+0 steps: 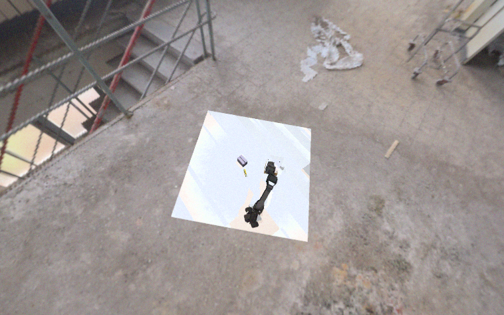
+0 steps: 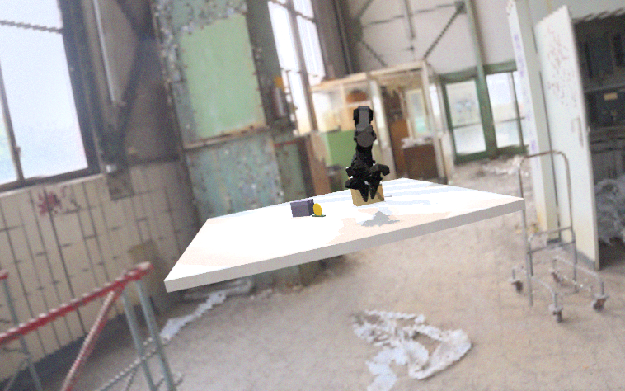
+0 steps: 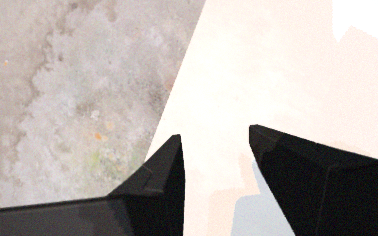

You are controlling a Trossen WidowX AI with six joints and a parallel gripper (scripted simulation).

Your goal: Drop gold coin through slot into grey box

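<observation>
Now: gripper tip 10 cm short of the gold coin, 51 cm to the left of it and 8 cm above it.
</observation>
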